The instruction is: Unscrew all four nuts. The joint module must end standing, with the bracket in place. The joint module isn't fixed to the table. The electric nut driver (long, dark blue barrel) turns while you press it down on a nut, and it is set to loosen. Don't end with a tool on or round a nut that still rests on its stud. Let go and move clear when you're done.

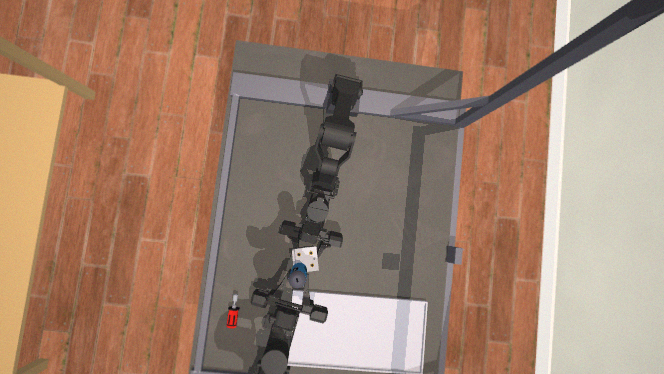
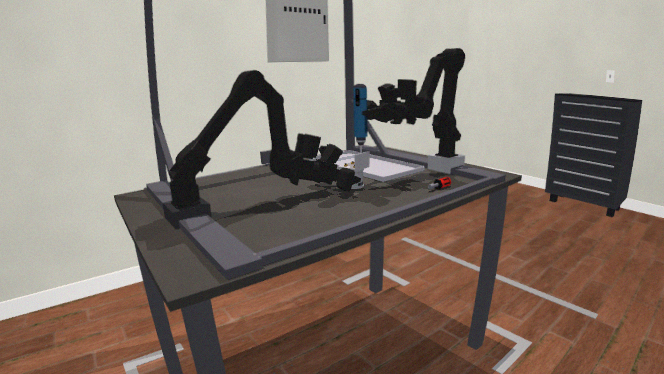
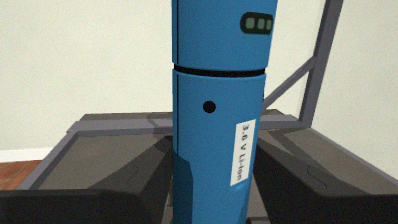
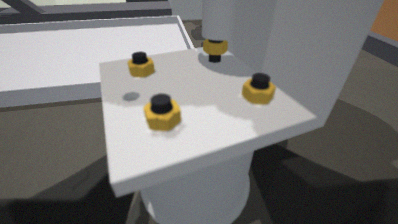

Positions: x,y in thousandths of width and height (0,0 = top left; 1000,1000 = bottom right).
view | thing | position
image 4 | my right gripper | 489,645
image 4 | white tray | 127,239
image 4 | white bracket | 775,257
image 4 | nut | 418,542
